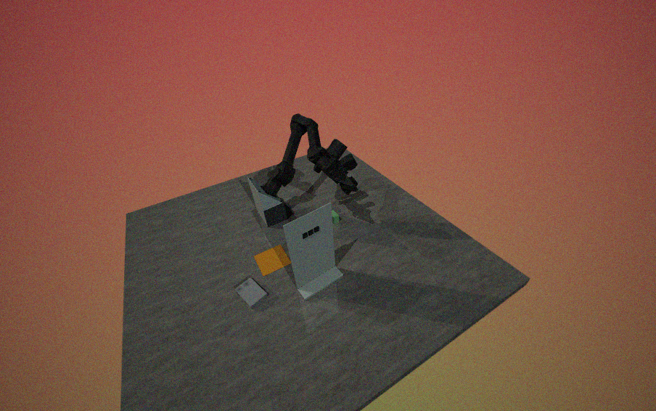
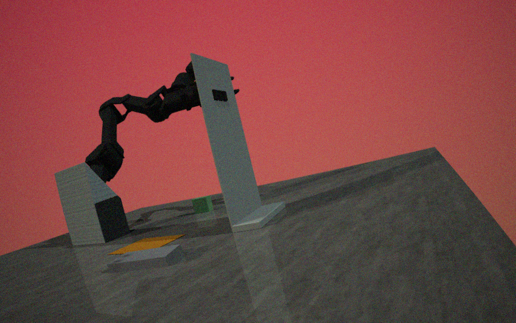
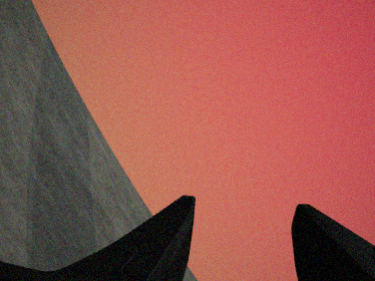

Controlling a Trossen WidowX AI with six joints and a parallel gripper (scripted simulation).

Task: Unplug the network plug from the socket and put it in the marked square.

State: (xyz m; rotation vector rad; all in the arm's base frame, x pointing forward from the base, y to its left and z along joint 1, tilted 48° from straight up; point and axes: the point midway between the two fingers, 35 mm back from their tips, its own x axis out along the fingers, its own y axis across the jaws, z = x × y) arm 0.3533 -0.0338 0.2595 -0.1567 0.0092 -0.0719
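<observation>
My gripper tip is now 21 cm to the left of the network plug, 5 cm above it and 2 cm short of it. Round my gripper tip: orange marked square (30 cm to the right, 30 cm below, 16 cm behind); upright grey panel (21 cm to the right, 15 cm below, 4 cm ahead); small green cube (28 cm below, 19 cm behind, 3 cm to the left).
</observation>
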